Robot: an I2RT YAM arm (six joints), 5 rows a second.
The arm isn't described. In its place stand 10 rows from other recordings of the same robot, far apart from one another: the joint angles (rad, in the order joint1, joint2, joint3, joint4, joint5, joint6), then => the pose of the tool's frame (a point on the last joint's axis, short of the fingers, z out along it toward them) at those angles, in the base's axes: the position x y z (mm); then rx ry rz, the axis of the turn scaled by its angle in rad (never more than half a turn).
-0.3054, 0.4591, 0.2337, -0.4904, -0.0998, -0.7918 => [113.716, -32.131, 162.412, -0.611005, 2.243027, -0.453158]
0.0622, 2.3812, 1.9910, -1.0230, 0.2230, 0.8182 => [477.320, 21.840, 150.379, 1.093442, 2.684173, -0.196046]
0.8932, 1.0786, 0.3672, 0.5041, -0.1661, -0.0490 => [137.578, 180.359, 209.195, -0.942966, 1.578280, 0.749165]
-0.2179, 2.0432, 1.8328, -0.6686, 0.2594, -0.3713 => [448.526, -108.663, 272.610, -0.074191, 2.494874, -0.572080]
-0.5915, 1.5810, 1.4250, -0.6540, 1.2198, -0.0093 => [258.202, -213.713, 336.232, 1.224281, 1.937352, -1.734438]
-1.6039, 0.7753, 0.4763, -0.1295, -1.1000, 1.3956 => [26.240, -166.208, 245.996, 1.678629, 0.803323, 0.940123]
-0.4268, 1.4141, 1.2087, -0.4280, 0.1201, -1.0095 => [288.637, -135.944, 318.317, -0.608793, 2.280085, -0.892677]
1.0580, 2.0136, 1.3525, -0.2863, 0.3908, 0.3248 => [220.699, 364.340, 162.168, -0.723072, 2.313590, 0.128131]
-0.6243, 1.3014, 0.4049, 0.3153, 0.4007, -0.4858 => [185.653, -150.862, 155.435, 0.408015, 2.262933, -1.044428]
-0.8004, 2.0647, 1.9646, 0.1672, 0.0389, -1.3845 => [350.175, -362.830, 388.513, -0.479962, 1.725838, -1.716393]
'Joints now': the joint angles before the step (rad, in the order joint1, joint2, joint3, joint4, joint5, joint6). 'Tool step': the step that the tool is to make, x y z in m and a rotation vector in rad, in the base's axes. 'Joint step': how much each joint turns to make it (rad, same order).
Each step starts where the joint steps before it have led.
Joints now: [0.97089 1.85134 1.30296 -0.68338 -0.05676 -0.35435]
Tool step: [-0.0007 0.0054 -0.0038 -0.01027 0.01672 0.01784]
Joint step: [0.00869 0.02531 0.02013 -0.01308 -0.01061 -0.00605]
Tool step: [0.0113 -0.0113 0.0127 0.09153 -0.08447 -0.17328]
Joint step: [-0.03581 -0.06583 -0.05398 0.11578 0.06730 0.12110]
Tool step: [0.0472 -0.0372 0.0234 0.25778 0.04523 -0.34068]
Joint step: [-0.16962 -0.06574 -0.02520 0.13632 -0.08587 0.25095]
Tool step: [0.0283 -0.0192 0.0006 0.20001 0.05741 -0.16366]
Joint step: [-0.09751 0.00302 -0.02777 0.14438 -0.10390 0.17136]
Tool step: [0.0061 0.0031 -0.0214 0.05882 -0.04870 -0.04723]
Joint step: [-0.00171 0.03662 -0.07201 0.19126 0.02105 0.04390]
